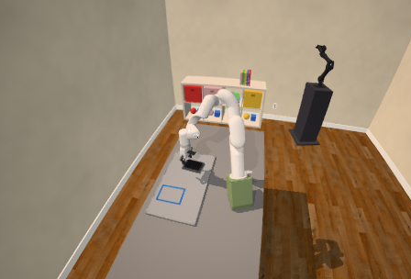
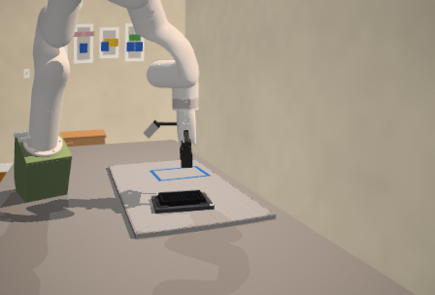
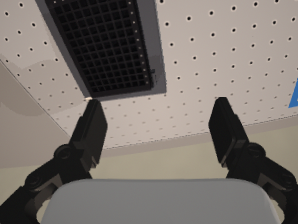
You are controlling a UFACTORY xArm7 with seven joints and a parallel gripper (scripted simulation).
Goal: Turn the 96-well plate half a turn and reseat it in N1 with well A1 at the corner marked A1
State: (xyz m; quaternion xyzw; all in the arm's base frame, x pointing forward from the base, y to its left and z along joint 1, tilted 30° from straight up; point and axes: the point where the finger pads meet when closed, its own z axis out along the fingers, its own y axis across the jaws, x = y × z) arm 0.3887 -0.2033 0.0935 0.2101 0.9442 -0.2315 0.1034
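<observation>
My gripper is now 100 mm above the black 96-well plate, 40 mm to the left of it and 40 mm past it. The rest, counted from my hand: dark plate nest N1: 110 mm below, 40 mm to the right, 40 mm behind.
</observation>
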